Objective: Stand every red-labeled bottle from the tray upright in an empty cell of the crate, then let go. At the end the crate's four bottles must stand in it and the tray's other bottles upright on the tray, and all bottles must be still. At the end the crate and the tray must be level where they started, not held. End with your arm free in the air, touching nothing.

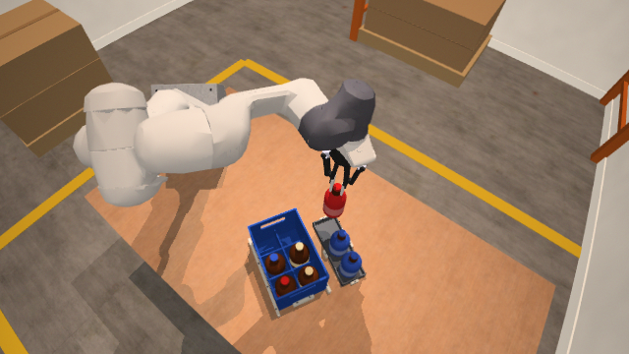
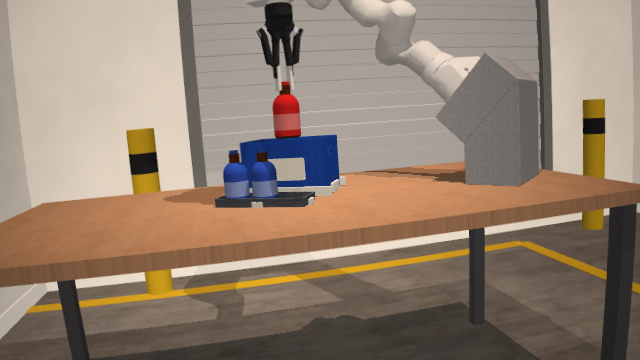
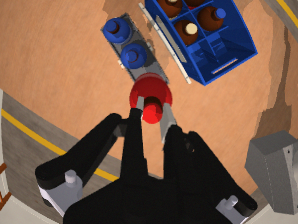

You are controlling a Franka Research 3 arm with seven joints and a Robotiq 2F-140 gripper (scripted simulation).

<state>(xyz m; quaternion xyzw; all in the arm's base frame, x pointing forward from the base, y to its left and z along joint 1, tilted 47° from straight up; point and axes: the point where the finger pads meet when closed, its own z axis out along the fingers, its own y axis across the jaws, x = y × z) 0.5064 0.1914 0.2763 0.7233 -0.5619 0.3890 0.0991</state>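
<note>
The red-labeled bottle lies 90 mm below my hand. Round my hand: tray: 340 mm below, 70 mm ahead, 60 mm to the right; blue crate: 270 mm below, 210 mm to the right, 70 mm behind.
</note>
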